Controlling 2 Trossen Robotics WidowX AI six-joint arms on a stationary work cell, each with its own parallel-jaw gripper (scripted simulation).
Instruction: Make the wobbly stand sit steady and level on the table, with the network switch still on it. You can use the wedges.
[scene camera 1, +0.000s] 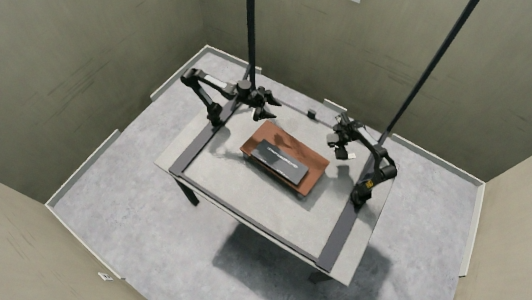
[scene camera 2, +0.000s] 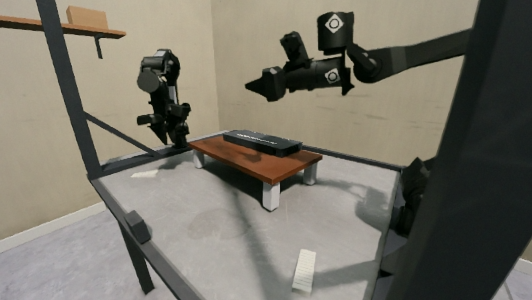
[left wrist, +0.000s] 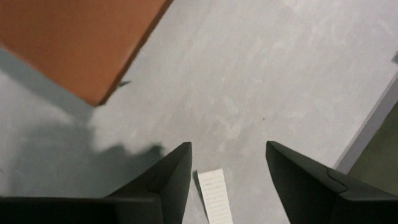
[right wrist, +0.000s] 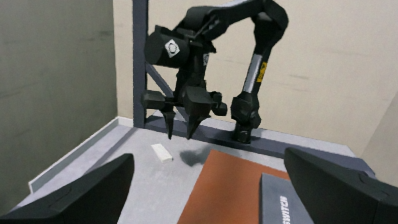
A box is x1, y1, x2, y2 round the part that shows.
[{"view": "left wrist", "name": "my left gripper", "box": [0, 141, 397, 223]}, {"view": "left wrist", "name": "brown stand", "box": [0, 0, 171, 105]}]
